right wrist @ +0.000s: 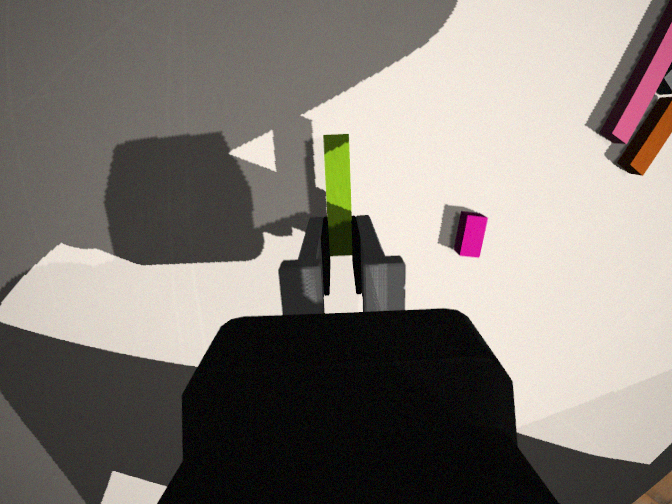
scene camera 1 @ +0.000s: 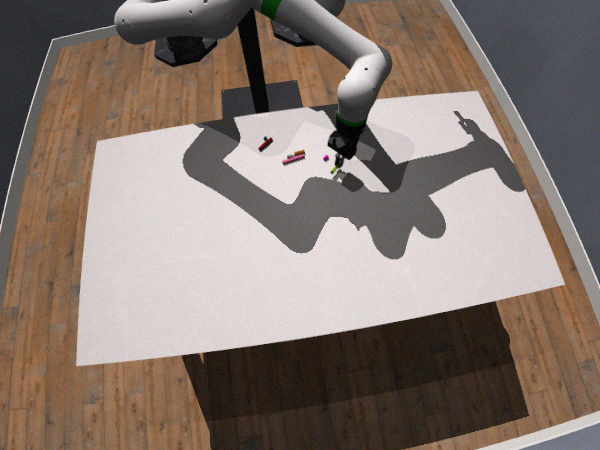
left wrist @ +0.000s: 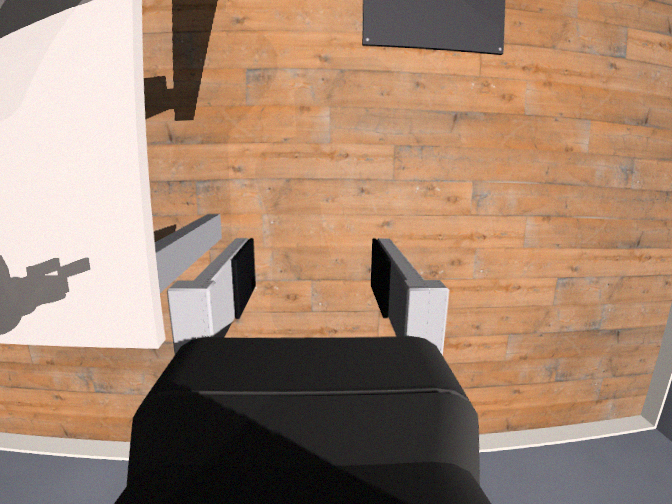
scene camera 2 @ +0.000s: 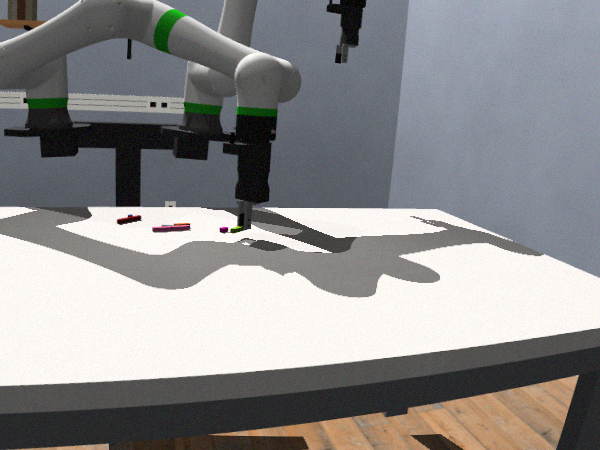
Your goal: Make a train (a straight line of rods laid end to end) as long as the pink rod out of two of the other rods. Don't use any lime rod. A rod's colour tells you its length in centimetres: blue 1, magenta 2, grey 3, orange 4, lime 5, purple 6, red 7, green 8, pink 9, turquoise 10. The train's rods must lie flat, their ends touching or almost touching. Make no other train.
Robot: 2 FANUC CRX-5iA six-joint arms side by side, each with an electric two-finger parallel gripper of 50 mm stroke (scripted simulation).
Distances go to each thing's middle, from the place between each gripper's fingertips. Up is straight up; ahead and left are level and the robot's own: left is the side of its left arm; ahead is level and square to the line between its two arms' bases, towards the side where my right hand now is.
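Labels:
Counted from my right hand (scene camera 2: 244, 228), the magenta rod (right wrist: 471, 229) is 4 cm to the right, 5 cm behind and 3 cm below; the lime rod (right wrist: 336, 146) is 2 cm to the right, 1 cm ahead and 2 cm below.
Counted from my left hand (scene camera 2: 340, 62), the magenta rod is 49 cm to the right, 54 cm ahead and 48 cm below; the lime rod is 47 cm to the right, 61 cm ahead and 47 cm below.

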